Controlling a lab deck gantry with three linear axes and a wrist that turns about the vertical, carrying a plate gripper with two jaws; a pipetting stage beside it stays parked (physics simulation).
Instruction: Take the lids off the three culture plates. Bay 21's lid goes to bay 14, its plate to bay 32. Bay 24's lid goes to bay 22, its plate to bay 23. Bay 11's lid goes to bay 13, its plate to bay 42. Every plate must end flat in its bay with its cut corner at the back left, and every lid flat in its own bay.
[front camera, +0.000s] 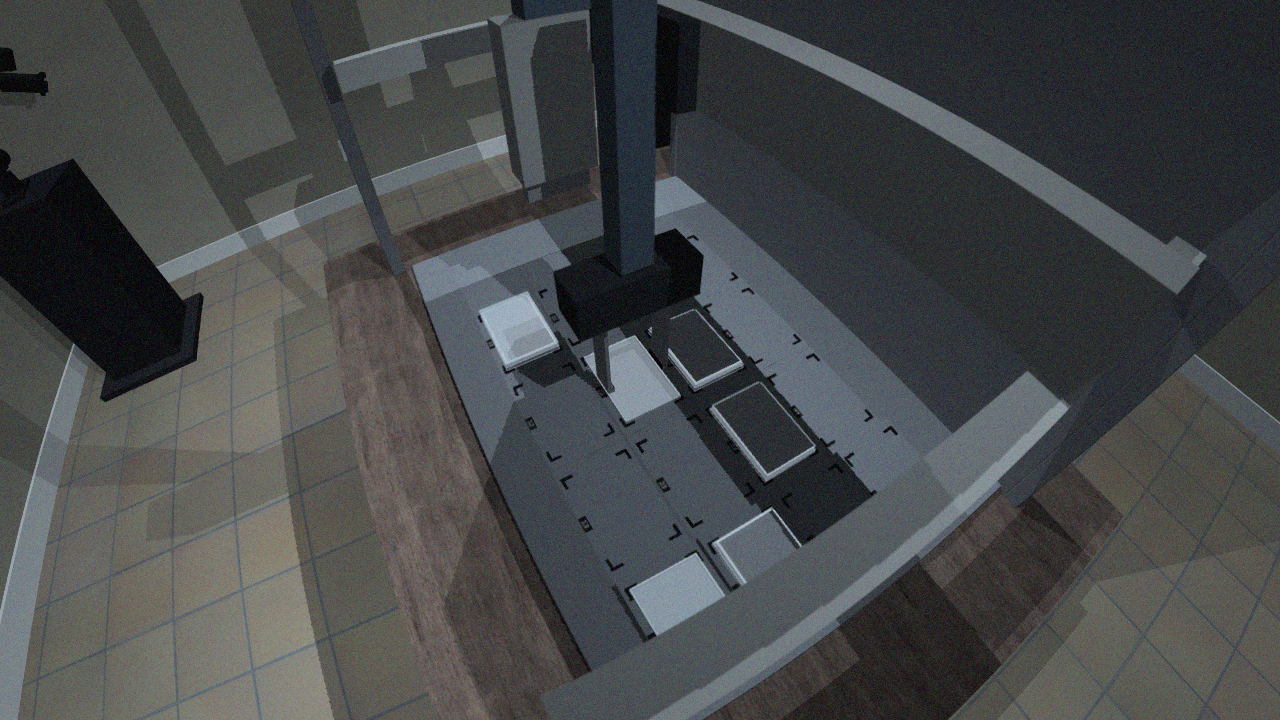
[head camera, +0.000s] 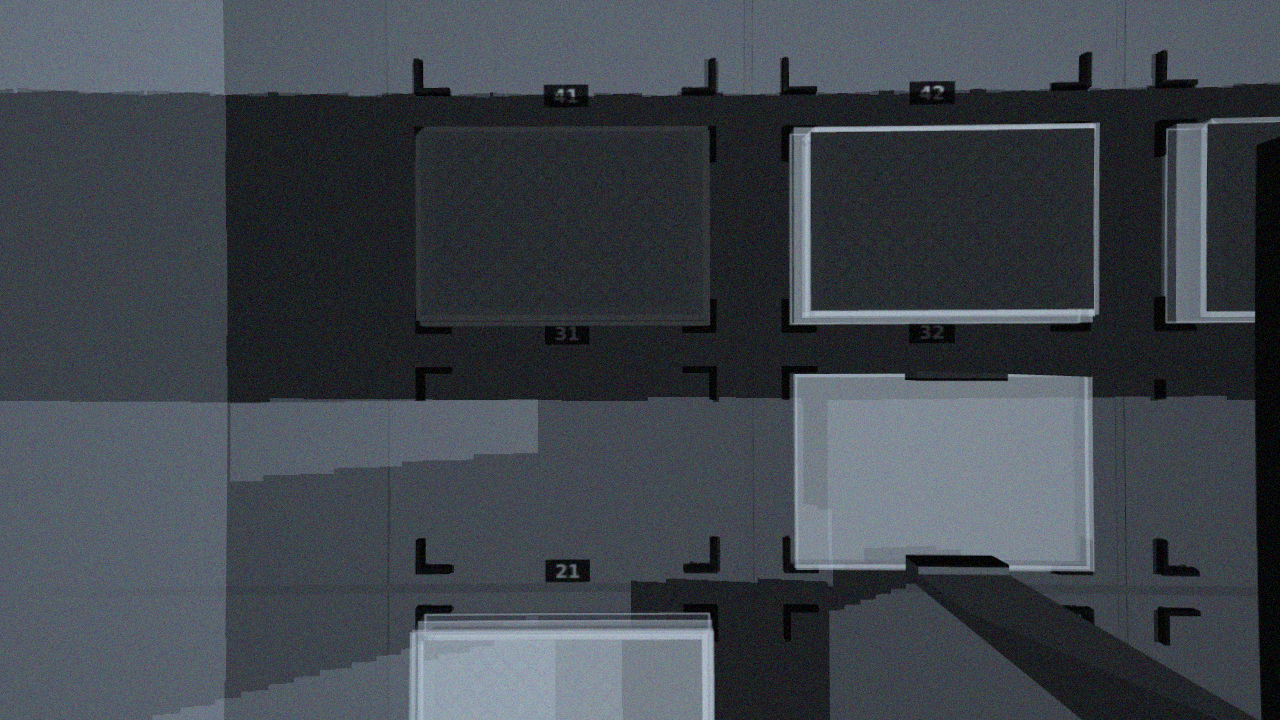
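Observation:
My gripper reaches down at bay 22, its jaws at the long edges of the lid with no gap visible, and looks shut on that lid. The lid lies low at the bay and looks level. A plate lies in bay 32. A pale lid lies in bay 14. An uncovered plate lies beside it in bay 24, partly hidden by the front rail. The pale lidded plate lies in bay 11, cut off in the head view.
Another plate lies in bay 33, and a dark plate in bay 31. Black corner marks frame bay 21, left of the lid. A rail runs along the front, and the parked stage stands behind.

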